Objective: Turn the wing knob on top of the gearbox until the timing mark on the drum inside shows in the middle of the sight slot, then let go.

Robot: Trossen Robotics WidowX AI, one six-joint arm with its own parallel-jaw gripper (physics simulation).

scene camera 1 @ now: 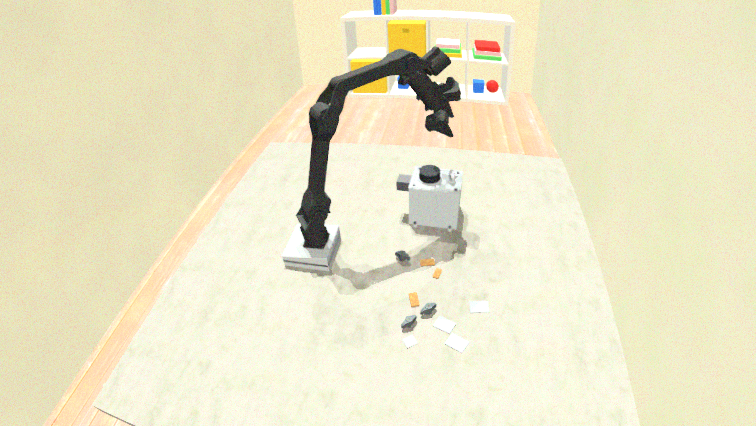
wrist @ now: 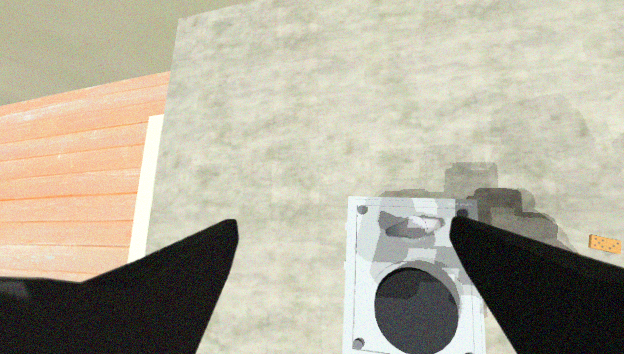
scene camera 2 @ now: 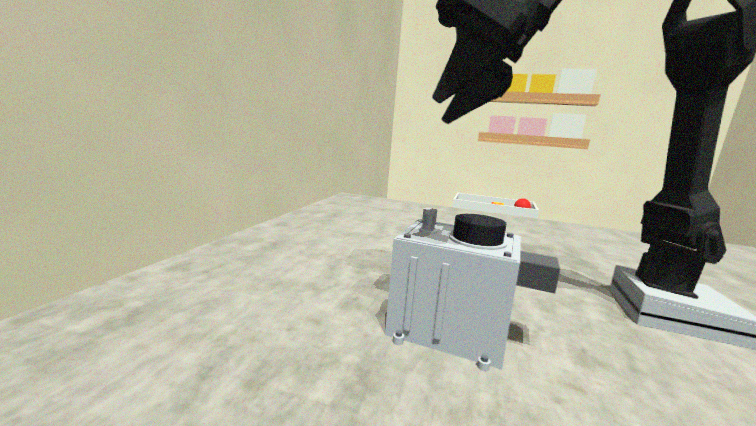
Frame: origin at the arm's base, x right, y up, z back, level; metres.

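Seen in the pictures: gripper, fingertip midpoint: (scene camera 1: 452, 126) (wrist: 343, 228) (scene camera 2: 440, 112); arm's base, link origin: (scene camera 1: 316, 240) (scene camera 2: 664, 285).
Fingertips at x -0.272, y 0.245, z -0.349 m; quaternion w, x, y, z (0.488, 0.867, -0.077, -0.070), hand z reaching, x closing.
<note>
Pixels of each thing's top centre, then the offset from my fingertips to it. "pt": a spot on its surface instead.
- light grey gearbox, top centre: (wrist: 416, 315) (scene camera 2: 481, 214) (scene camera 1: 429, 168) dx +0.044, dy -0.122, dz +0.060 m
- small grey wing knob, top centre: (wrist: 415, 227) (scene camera 2: 430, 206) (scene camera 1: 452, 170) dx +0.045, dy -0.122, dz -0.007 m
- wide black round cap, surface spot: (wrist: 417, 310) (scene camera 1: 430, 170) pt dx +0.045, dy -0.129, dz +0.059 m
- dark block, surface spot: (scene camera 2: 538, 272) pt dx +0.020, dy -0.177, dz +0.136 m
The light grey gearbox (scene camera 1: 433, 209) (scene camera 2: 476, 301) (wrist: 365, 300) stands upright on the mat. The small grey wing knob (scene camera 1: 452, 175) (scene camera 2: 429, 218) (wrist: 427, 222) is on its top, beside a wide black round cap (scene camera 1: 429, 174) (scene camera 2: 479, 229) (wrist: 417, 310). In the wrist view the wing lies roughly left to right, partly in shadow. My gripper (scene camera 1: 452, 125) (scene camera 2: 440, 111) (wrist: 343, 228) is open and empty, high above the gearbox. In the wrist view the knob lies between the fingertip lines, close to the right fingertip. The sight slot and timing mark cannot be made out.
A dark block (scene camera 1: 403, 182) (scene camera 2: 538, 272) sticks out from the gearbox's side towards the arm base (scene camera 1: 312, 254) (scene camera 2: 682, 312). Orange pieces (scene camera 1: 427, 262) (wrist: 605, 243), dark grey pieces (scene camera 1: 428, 308) and white cards (scene camera 1: 457, 342) lie on the mat. A white tray (scene camera 2: 494, 206) stands behind.
</note>
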